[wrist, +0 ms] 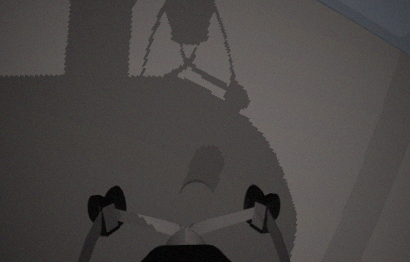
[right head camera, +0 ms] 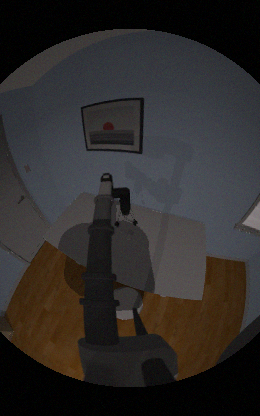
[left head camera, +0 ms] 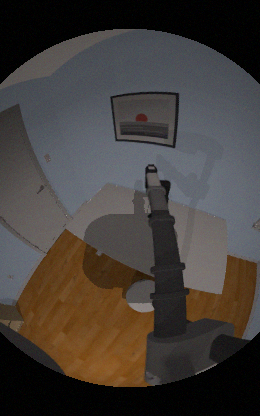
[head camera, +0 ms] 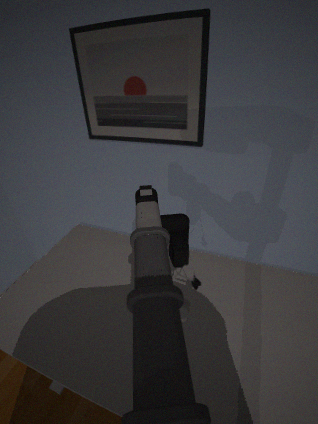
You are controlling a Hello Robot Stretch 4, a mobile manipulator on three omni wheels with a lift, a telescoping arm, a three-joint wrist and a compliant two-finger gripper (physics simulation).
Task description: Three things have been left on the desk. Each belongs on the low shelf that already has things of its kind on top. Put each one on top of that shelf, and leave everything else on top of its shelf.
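Where they show: gripper, fingertip midpoint: (wrist: 185, 201) (right head camera: 125, 224); robot's base, link origin: (right head camera: 124, 302) (left head camera: 143, 294).
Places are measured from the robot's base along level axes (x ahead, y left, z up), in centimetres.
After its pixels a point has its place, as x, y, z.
My gripper (right head camera: 126, 223) @(59.0, -8.7, 84.0) (wrist: 185, 201) @(59.0, -8.7, 84.0) is open above the desk (head camera: 285, 325) @(47.0, -49.6, 69.3) (left head camera: 205, 240) @(41.9, -53.2, 69.3) (right head camera: 182, 250) @(37.3, -53.7, 69.3) (wrist: 325, 115) @(69.4, -31.5, 69.3), with its two dark fingertips wide apart. In the head camera view one fingertip shows right of the arm, and the arm hides the other. A small pale thing with a rounded edge (wrist: 197, 190) @(57.9, -10.4, 71.7) shows faintly on the desk in the wrist view, between and a little beyond the fingertips, with a dark shadow behind it. Its colour nearly matches the desk, and its kind cannot be told. The low shelves do not show in these views.
A framed picture (head camera: 141, 112) @(105.7, -0.7, 137.4) (left head camera: 145, 130) @(105.1, -2.0, 135.9) (right head camera: 112, 137) @(105.0, -2.1, 136.9) hangs on the blue wall behind the desk. A grey door (left head camera: 20, 175) @(91.0, 141.4, 122.1) is at the left. A round grey and white thing (left head camera: 141, 295) @(0.5, 2.8, 18.7) (right head camera: 127, 300) @(2.9, -4.1, 18.7) is low near the desk's front edge. The arm's shadow covers much of the desk.
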